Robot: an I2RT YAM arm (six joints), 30 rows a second.
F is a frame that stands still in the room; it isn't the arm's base.
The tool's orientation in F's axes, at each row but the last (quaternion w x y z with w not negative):
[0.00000 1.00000 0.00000 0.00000]
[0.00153 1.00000 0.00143 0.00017]
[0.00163 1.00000 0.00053 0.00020]
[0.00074 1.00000 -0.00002 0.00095]
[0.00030 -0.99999 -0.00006 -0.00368]
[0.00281 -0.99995 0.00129 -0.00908]
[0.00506 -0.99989 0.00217 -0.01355]
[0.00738 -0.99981 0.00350 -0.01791]
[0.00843 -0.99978 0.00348 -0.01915]
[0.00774 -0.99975 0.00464 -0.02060]
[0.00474 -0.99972 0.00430 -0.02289]
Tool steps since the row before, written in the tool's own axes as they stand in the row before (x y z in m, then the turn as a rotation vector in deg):
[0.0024 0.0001 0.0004 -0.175 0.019 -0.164]
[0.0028 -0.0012 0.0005 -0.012 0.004 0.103]
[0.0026 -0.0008 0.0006 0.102 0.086 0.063]
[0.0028 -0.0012 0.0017 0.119 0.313 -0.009]
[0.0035 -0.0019 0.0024 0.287 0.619 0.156]
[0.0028 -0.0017 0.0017 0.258 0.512 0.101]
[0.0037 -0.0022 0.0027 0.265 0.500 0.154]
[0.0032 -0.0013 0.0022 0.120 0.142 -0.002]
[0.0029 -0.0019 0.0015 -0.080 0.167 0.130]
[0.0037 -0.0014 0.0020 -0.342 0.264 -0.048]
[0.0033 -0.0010 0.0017 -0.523 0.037 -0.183]
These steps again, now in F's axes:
[0.0024 -0.0001 -0.0004 -0.175 -0.019 0.164]
[0.0028 0.0012 -0.0005 -0.012 -0.004 -0.103]
[0.0026 0.0008 -0.0006 0.102 -0.086 -0.063]
[0.0028 0.0012 -0.0017 0.119 -0.313 0.010]
[0.0035 0.0019 -0.0024 0.288 -0.619 -0.154]
[0.0028 0.0017 -0.0016 0.258 -0.512 -0.099]
[0.0038 0.0022 -0.0026 0.267 -0.500 -0.152]
[0.0033 0.0013 -0.0021 0.119 -0.143 0.004]
[0.0030 0.0019 -0.0014 -0.076 -0.164 -0.136]
[0.0038 0.0014 -0.0018 -0.346 -0.261 0.030]
[0.0034 0.0010 -0.0015 -0.531 -0.034 0.159]

